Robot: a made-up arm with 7 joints.
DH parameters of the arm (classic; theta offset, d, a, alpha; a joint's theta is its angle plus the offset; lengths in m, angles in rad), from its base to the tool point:
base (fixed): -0.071 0 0 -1.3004
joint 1: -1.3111 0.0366 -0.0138 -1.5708
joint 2: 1.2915 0 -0.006 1.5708
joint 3: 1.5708 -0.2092 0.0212 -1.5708
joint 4: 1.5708 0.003 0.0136 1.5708
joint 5: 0 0.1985 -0.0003 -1.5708
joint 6: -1.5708 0 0.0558 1.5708
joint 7: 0 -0.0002 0 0
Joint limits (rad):
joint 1: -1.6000..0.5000
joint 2: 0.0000..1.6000
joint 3: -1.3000..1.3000
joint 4: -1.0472..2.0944
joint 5: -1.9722..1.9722
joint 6: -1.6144..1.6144
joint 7: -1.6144..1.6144
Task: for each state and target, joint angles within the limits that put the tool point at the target. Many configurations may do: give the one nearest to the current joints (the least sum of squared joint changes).
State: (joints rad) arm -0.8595 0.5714 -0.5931 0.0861 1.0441 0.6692 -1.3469
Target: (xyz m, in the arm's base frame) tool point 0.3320 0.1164 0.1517
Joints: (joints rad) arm -1.2748 0.9254 -0.2000 0.0233 1.0776 0.7099 -1.3469
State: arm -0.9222 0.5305 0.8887 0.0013 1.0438 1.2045 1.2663
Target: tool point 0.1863 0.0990 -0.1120
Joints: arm -0.1974 0.0000 0.0599 -0.7664 1.1444 1.5415 1.2663
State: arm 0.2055 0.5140 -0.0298 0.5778 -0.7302 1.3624 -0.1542
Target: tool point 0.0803 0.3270 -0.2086
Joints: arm 0.3129 0.9994 0.3329 0.1894 -0.7515 1.5917 -0.1542
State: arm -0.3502 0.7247 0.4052 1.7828 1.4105 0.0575 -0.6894
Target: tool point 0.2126 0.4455 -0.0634
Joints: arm -0.6068 1.1838 0.4466 1.1017 1.4304 0.1106 -0.6894
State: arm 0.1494 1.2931 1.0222 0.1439 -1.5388 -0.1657 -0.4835
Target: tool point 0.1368 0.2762 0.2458
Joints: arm -0.0246 1.5939 1.2352 0.0855 -1.5370 -0.2017 -0.4835
